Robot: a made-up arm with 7 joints. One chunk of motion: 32 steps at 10 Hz.
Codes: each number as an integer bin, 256 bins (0 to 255) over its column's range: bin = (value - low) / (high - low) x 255, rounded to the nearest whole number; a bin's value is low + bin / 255 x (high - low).
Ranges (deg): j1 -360..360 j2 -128.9..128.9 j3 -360..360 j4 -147.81..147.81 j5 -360..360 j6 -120.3..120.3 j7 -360..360
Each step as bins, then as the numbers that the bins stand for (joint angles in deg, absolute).
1 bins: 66 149 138 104 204 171 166
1 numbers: -173.65 21.74 29.65 -27.24 216.00 41.04 108.71
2 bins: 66 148 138 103 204 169 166
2 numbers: -173.65 20.73 29.65 -28.40 216.00 39.16 108.71
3 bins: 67 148 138 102 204 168 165
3 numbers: -170.82 20.73 29.65 -29.56 216.00 38.21 105.88
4 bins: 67 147 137 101 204 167 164
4 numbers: -170.82 19.71 26.82 -30.72 216.00 37.27 103.06
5 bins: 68 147 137 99 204 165 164
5 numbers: -168.00 19.71 26.82 -33.04 216.00 35.38 103.06
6 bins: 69 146 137 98 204 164 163
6 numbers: -165.18 18.70 26.82 -34.20 216.00 34.44 100.24
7 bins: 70 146 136 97 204 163 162
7 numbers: -162.35 18.70 24.00 -35.36 216.00 33.50 97.41
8 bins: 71 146 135 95 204 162 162
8 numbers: -159.53 18.70 21.18 -37.68 216.00 32.55 97.41
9 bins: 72 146 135 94 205 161 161
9 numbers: -156.71 18.70 21.18 -38.84 218.82 31.61 94.59
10 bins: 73 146 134 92 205 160 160
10 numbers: -153.88 18.70 18.35 -41.15 218.82 30.66 91.76
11 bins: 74 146 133 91 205 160 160
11 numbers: -151.06 18.70 15.53 -42.31 218.82 30.66 91.76
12 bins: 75 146 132 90 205 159 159
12 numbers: -148.24 18.70 12.71 -43.47 218.82 29.72 88.94
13 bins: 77 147 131 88 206 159 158
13 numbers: -142.59 19.71 9.88 -45.79 221.65 29.72 86.12
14 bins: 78 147 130 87 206 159 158
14 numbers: -139.76 19.71 7.06 -46.95 221.65 29.72 86.12
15 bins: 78 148 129 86 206 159 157
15 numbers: -139.76 20.73 4.24 -48.11 221.65 29.72 83.29
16 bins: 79 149 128 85 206 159 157
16 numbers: -136.94 21.74 1.41 -49.27 221.65 29.72 83.29
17 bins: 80 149 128 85 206 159 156
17 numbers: -134.12 21.74 1.41 -49.27 221.65 29.72 80.47
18 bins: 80 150 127 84 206 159 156
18 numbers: -134.12 22.75 -1.41 -50.43 221.65 29.72 80.47
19 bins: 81 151 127 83 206 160 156
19 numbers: -131.29 23.76 -1.41 -51.59 221.65 30.66 80.47
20 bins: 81 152 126 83 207 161 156
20 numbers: -131.29 24.77 -4.24 -51.59 224.47 31.61 80.47
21 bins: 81 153 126 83 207 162 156
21 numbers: -131.29 25.78 -4.24 -51.59 224.47 32.55 80.47
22 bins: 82 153 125 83 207 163 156
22 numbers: -128.47 25.78 -7.06 -51.59 224.47 33.50 80.47
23 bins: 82 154 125 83 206 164 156
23 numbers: -128.47 26.79 -7.06 -51.59 221.65 34.44 80.47
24 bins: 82 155 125 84 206 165 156
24 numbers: -128.47 27.80 -7.06 -50.43 221.65 35.38 80.47
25 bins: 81 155 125 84 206 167 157
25 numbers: -131.29 27.80 -7.06 -50.43 221.65 37.27 83.29
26 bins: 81 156 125 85 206 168 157
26 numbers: -131.29 28.81 -7.06 -49.27 221.65 38.21 83.29
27 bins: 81 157 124 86 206 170 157
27 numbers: -131.29 29.82 -9.88 -48.11 221.65 40.10 83.29
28 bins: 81 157 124 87 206 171 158
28 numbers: -131.29 29.82 -9.88 -46.95 221.65 41.04 86.12
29 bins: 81 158 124 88 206 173 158
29 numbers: -131.29 30.83 -9.88 -45.79 221.65 42.93 86.12
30 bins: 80 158 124 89 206 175 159
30 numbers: -134.12 30.83 -9.88 -44.63 221.65 44.82 88.94
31 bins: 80 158 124 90 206 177 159
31 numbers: -134.12 30.83 -9.88 -43.47 221.65 46.70 88.94
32 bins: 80 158 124 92 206 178 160
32 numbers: -134.12 30.83 -9.88 -41.15 221.65 47.65 91.76
